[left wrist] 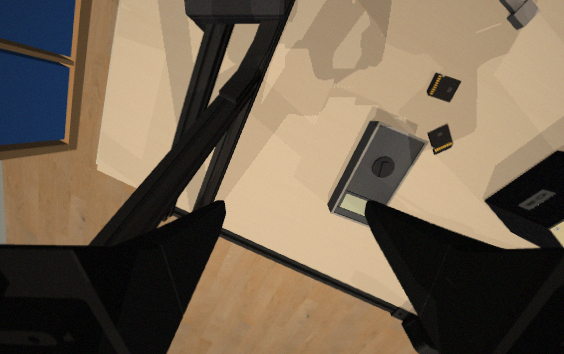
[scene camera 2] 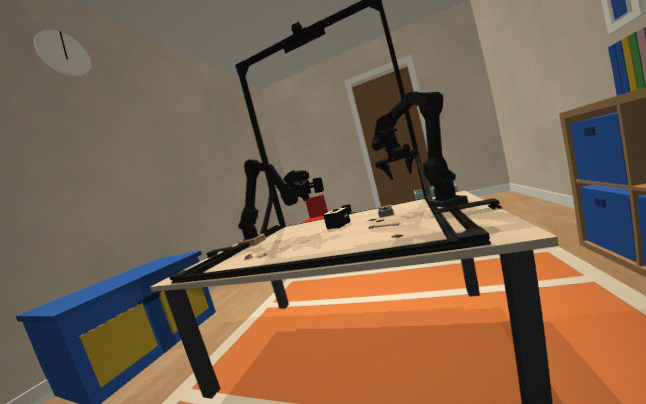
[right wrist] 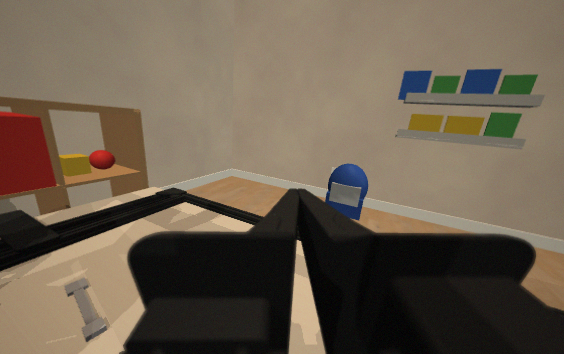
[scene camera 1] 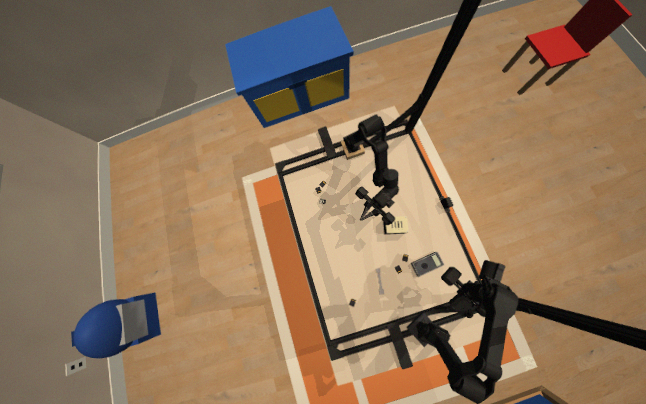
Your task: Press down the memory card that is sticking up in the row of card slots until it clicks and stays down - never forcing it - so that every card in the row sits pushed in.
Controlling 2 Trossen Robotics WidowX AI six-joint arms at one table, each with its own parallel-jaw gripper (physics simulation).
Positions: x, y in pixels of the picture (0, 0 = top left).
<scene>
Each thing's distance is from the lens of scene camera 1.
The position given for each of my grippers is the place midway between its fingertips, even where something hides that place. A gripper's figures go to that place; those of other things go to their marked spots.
my left gripper (scene camera 1: 456, 289): 103 cm
my right gripper (scene camera 1: 360, 220): 86 cm
</scene>
